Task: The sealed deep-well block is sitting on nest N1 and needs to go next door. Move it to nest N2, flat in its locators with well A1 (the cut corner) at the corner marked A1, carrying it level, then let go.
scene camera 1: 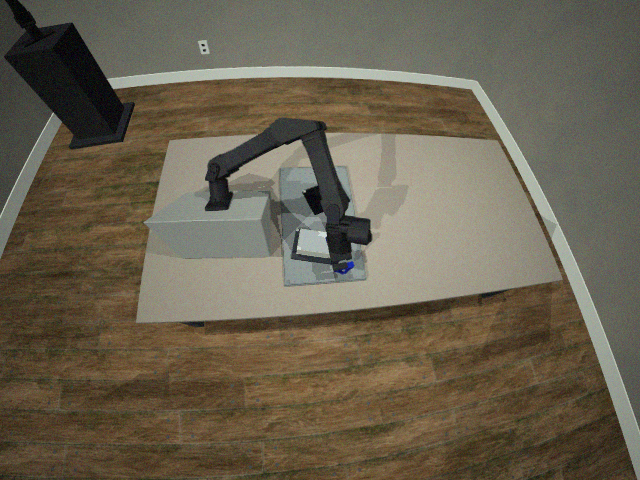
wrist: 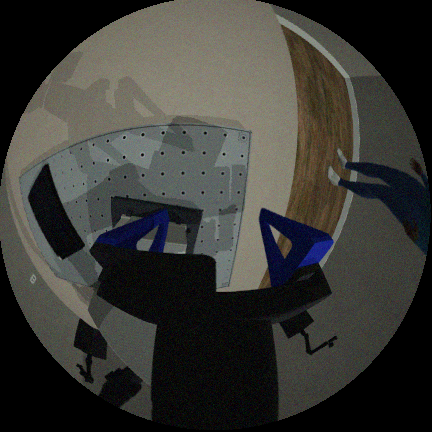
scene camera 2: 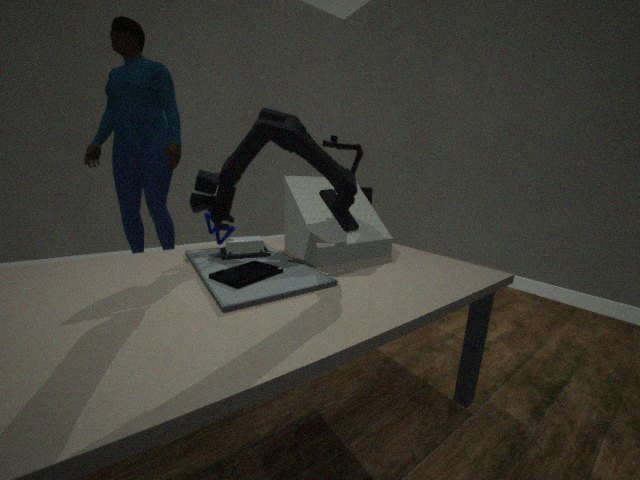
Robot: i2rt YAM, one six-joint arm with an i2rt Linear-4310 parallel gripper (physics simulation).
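Frame: origin at the arm's base, x ahead, y left, z up, level; millimetres.
Where they show: gripper, fingertip midpoint: (scene camera 1: 341, 261) (wrist: 213, 213) (scene camera 2: 215, 238); arm's base at its link origin: (scene camera 1: 220, 201) (wrist: 144, 364) (scene camera 2: 338, 210).
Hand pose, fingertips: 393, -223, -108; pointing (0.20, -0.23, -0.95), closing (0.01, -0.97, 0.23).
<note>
Each offset is from my fingertips to the top centre of the thing, as dx, dy, dz. Level surfaces: height alone.
The sealed deep-well block @(-78, +86, +7) (scene camera 1: 311, 241) (scene camera 2: 245, 246) (wrist: 176, 233), white and box-shaped, sits in the dark frame of nest N1 @(-77, +86, -25) (scene camera 1: 312, 258) (wrist: 150, 204). Nest N2 @(+1, +303, -29) (scene camera 1: 312, 200) (scene camera 2: 245, 273) (wrist: 55, 215) is a black rectangle beside it on the same plate, with no block on it. My gripper (scene camera 1: 344, 268) (scene camera 2: 219, 235) (wrist: 213, 213) has blue fingers, wide apart, with nothing between them. It is low, at the block's far end from the arm base. In the wrist view the left finger covers part of the block and nest N1. The cut corner and the A1 mark cannot be made out.
A grey perforated plate (scene camera 1: 299, 276) (scene camera 2: 310, 285) (wrist: 220, 150) bears both nests on the table @(dz -60) (scene camera 1: 439, 206) (scene camera 2: 206, 356). A grey wedge-shaped pedestal (scene camera 1: 222, 237) (scene camera 2: 284, 222) carries the arm base. A person (scene camera 2: 139, 103) stands behind the table.
</note>
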